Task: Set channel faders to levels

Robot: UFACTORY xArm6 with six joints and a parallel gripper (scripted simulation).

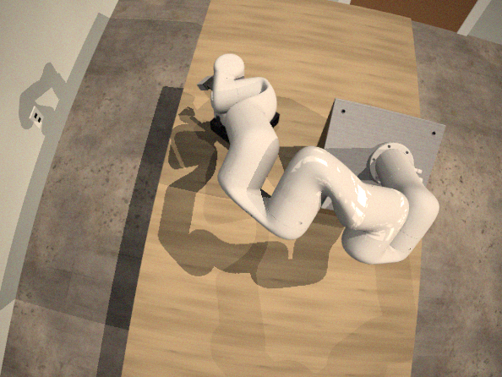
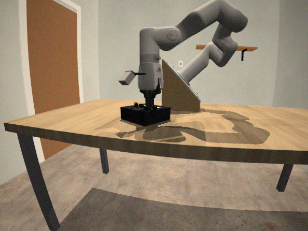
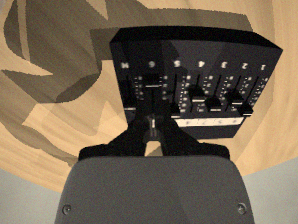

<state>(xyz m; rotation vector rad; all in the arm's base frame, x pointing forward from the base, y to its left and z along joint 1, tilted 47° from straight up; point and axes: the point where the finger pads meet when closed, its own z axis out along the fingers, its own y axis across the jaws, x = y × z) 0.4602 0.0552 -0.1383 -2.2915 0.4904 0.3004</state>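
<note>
My hand is 2 cm short of the channel 6 fader cap, 1 cm to the left of it and 1 cm above it. Round my hand: master fader cap (2 cm to the left, 1 cm below); channel 4 fader cap (2 cm behind, 4 cm to the right, 1 cm below).
</note>
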